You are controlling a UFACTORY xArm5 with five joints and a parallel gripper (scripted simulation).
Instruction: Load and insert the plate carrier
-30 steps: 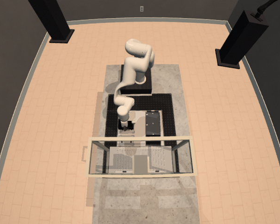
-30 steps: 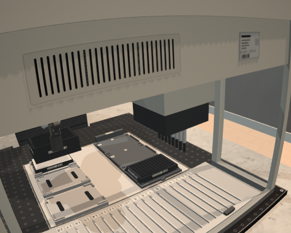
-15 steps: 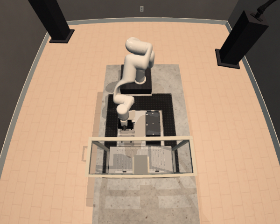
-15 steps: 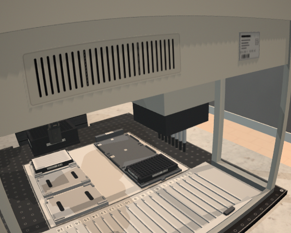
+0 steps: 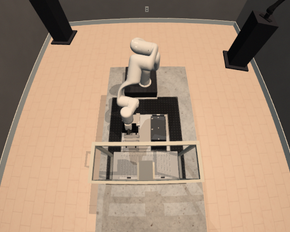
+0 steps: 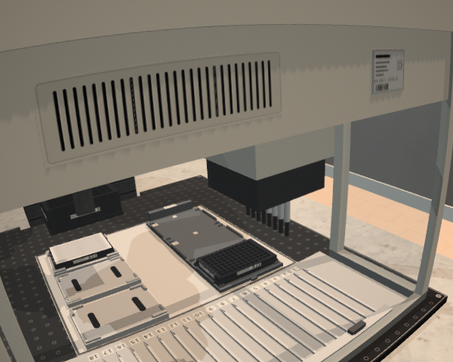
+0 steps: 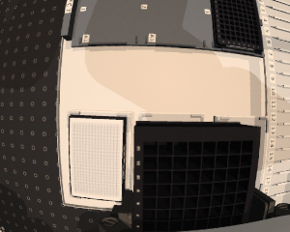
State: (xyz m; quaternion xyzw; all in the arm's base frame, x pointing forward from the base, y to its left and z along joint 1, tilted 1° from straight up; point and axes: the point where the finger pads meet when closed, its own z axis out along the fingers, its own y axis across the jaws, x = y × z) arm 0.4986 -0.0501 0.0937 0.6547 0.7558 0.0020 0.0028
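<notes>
The plate carrier is 3 cm behind my hand, 24 cm to the left of it and 16 cm below it. The rest, counted from my hand: plate: 8 cm ahead, 25 cm to the left, 15 cm below.
</notes>
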